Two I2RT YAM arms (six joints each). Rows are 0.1 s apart.
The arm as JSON. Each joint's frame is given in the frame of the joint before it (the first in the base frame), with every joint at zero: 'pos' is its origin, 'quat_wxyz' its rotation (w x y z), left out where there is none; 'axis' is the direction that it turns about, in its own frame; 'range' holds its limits. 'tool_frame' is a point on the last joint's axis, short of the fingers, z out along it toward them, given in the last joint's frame.
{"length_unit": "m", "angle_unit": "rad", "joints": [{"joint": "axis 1", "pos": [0.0, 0.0, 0.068], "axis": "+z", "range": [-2.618, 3.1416]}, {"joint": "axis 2", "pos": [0.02, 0.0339, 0.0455], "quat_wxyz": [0.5, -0.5, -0.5, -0.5], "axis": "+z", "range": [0.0, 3.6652]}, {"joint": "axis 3", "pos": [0.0, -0.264, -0.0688], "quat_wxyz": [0.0, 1.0, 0.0, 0.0], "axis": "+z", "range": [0.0, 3.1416]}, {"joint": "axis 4", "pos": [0.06, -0.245, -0.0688], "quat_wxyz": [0.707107, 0.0, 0.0, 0.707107], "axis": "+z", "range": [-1.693, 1.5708]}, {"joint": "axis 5", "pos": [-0.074, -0.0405, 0.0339], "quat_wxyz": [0.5, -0.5, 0.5, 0.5], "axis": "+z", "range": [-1.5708, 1.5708]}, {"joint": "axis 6", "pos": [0.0, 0.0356, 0.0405], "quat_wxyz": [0.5, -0.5, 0.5, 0.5], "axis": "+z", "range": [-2.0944, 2.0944]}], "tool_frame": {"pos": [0.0, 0.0, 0.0], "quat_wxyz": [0.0, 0.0, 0.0, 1.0]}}
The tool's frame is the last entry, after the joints.
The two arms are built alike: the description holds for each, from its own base.
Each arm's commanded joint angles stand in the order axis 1, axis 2, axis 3, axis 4, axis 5, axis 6.
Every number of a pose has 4 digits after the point. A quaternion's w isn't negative.
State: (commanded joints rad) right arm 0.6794 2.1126 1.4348 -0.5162 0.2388 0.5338; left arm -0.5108 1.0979 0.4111 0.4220 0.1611 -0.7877
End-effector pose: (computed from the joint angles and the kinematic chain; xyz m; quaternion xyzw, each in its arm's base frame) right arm 0.3356 0.2602 0.1318 -0.0487 0.9744 0.0099 0.2195; left arm 0.2001 -0.1187 0.2110 -0.0608 0.7909 -0.4170 0.4437
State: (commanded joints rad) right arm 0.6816 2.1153 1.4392 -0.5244 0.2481 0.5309; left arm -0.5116 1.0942 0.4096 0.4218 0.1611 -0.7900
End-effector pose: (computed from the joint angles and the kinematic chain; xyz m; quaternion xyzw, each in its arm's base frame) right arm 0.3353 0.2608 0.1317 -0.0507 0.9743 0.0041 0.2194; left arm 0.1995 -0.1186 0.2113 -0.0613 0.7902 -0.4182 0.4438
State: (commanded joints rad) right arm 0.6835 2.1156 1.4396 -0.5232 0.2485 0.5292; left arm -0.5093 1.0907 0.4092 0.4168 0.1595 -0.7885
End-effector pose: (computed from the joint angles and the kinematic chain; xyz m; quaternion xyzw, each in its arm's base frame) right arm 0.3350 0.2615 0.1317 -0.0523 0.9741 0.0044 0.2200; left arm 0.1994 -0.1178 0.2114 -0.0622 0.7907 -0.4164 0.4443
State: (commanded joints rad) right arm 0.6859 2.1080 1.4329 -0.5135 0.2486 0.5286; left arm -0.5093 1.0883 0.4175 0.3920 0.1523 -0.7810
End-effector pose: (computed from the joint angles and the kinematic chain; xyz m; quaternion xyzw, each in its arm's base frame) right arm 0.3339 0.2620 0.1334 -0.0531 0.9731 0.0076 0.2242; left arm 0.1997 -0.1177 0.2120 -0.0625 0.7951 -0.4095 0.4431
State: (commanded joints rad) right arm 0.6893 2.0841 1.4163 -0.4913 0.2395 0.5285; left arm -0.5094 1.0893 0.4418 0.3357 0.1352 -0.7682
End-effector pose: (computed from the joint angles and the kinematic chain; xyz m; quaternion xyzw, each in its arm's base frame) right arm 0.3315 0.2623 0.1394 -0.0537 0.9707 0.0201 0.2333; left arm 0.2014 -0.1180 0.2140 -0.0646 0.8049 -0.3941 0.4390
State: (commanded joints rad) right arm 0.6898 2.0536 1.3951 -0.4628 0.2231 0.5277; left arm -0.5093 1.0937 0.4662 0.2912 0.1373 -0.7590
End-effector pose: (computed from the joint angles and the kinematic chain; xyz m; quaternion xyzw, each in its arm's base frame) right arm 0.3292 0.2614 0.1469 -0.0537 0.9676 0.0376 0.2437; left arm 0.2032 -0.1191 0.2167 -0.0619 0.8122 -0.3872 0.4320
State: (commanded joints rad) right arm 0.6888 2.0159 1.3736 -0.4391 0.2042 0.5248; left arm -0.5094 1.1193 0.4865 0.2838 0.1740 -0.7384
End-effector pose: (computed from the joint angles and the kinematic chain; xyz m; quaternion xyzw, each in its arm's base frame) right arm 0.3265 0.2595 0.1570 -0.0544 0.9639 0.0562 0.2544; left arm 0.2068 -0.1226 0.2172 -0.0437 0.8164 -0.3916 0.4222
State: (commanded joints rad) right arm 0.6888 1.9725 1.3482 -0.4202 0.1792 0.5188; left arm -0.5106 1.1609 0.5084 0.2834 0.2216 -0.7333
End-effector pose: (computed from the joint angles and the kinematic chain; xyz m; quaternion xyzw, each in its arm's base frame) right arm 0.3220 0.2569 0.1677 -0.0585 0.9602 0.0760 0.2623; left arm 0.2119 -0.1277 0.2153 -0.0290 0.8217 -0.4015 0.4035
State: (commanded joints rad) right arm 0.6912 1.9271 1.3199 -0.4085 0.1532 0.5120; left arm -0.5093 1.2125 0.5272 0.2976 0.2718 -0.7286
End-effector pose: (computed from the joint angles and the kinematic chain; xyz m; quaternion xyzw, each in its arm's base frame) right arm 0.3156 0.2540 0.1776 -0.0649 0.9569 0.0939 0.2669; left arm 0.2183 -0.1328 0.2112 -0.0149 0.8258 -0.4122 0.3848
